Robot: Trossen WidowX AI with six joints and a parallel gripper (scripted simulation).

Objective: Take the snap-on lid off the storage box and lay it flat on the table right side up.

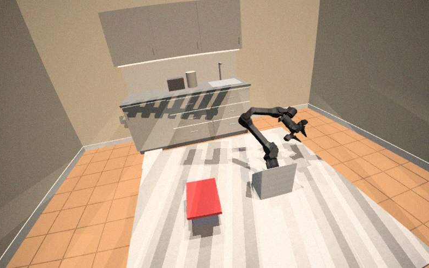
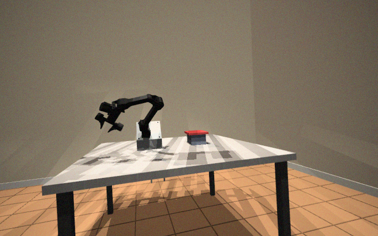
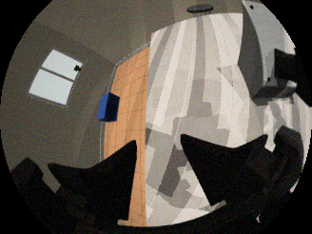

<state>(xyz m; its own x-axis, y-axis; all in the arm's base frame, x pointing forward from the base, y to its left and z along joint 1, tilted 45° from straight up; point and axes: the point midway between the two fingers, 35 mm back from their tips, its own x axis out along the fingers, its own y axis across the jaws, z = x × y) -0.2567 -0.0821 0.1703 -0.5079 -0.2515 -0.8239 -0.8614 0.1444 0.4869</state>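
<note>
The red lid is 70 cm ahead of my gripper tip, 28 cm to the left of it and 8 cm below it. The rest, counted from my gripper tip: storage box (70 cm ahead, 28 cm to the left, 13 cm below).
</note>
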